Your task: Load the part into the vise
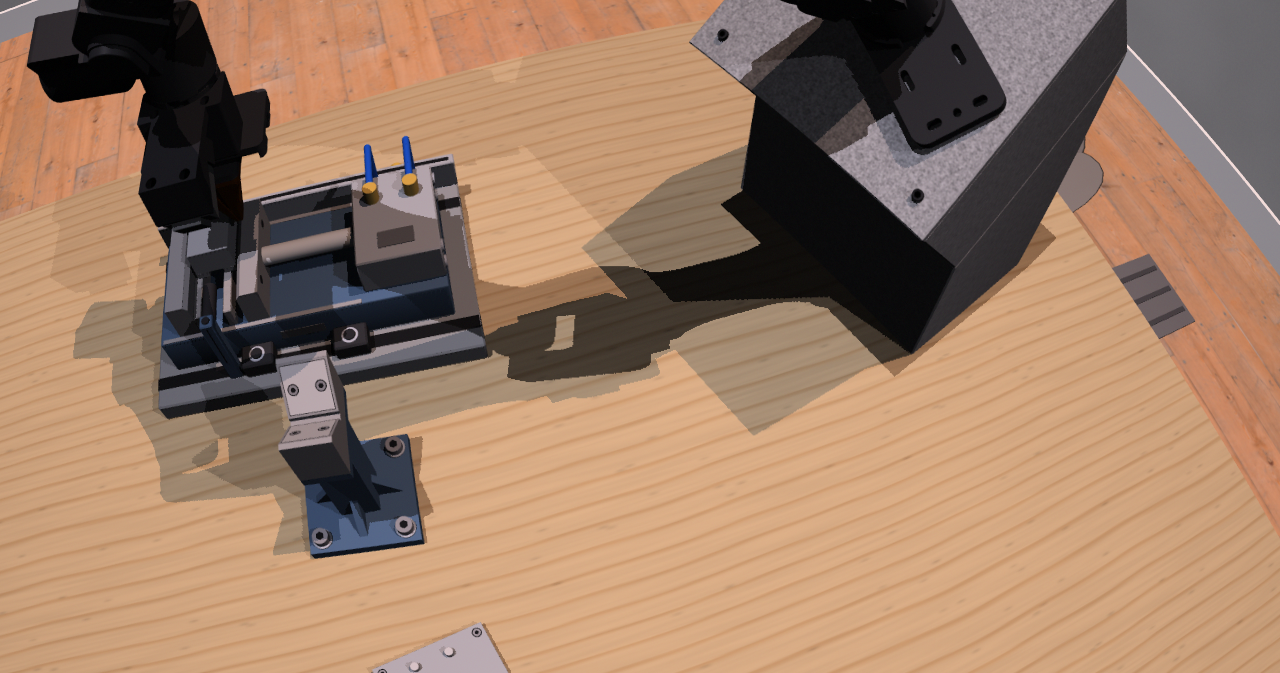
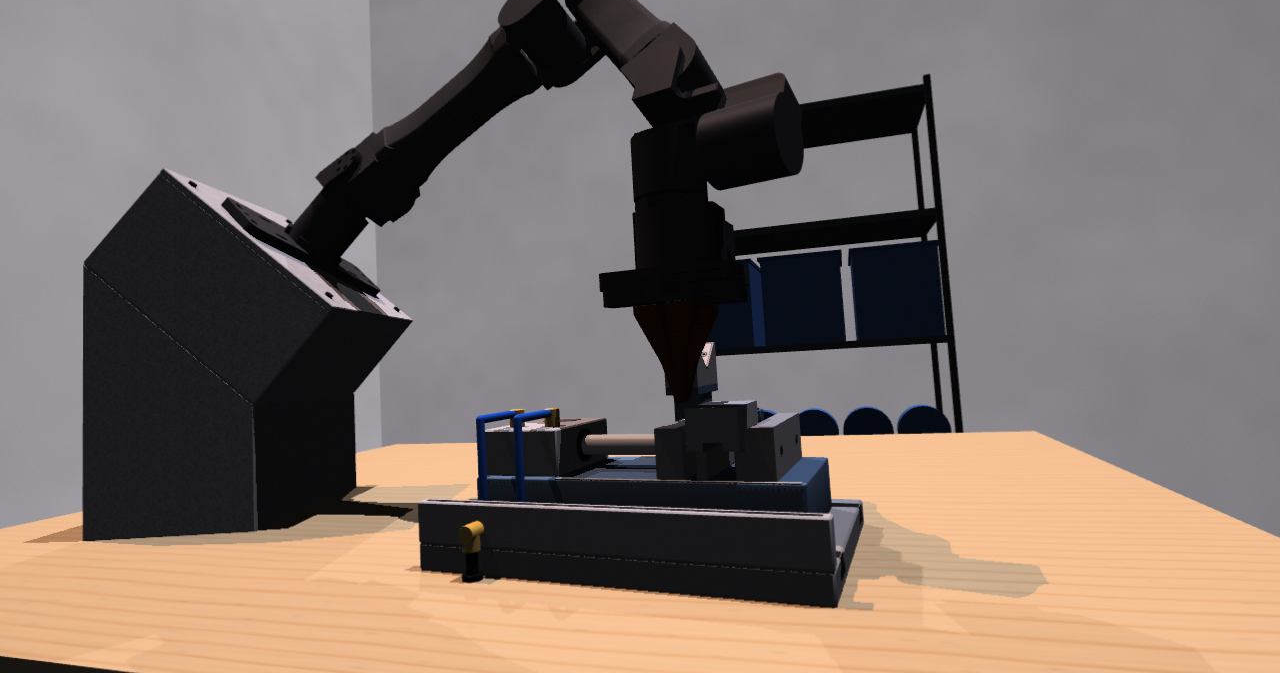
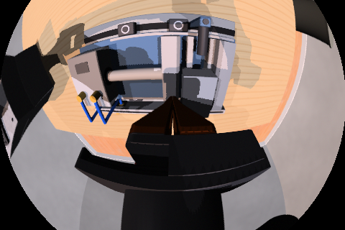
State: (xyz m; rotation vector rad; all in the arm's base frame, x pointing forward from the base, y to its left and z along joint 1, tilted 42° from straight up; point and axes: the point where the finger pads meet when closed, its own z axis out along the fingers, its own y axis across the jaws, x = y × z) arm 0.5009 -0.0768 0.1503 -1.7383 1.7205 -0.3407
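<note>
My hand is 30 mm short of the grey part and 30 mm above it. Round my hand: moving jaw: 40 mm below, 20 mm to the left; then cylinder rod: 60 mm behind, 40 mm below, 10 mm to the left; then fixed jaw: 60 mm ahead, 40 mm below, 30 mm to the left.
</note>
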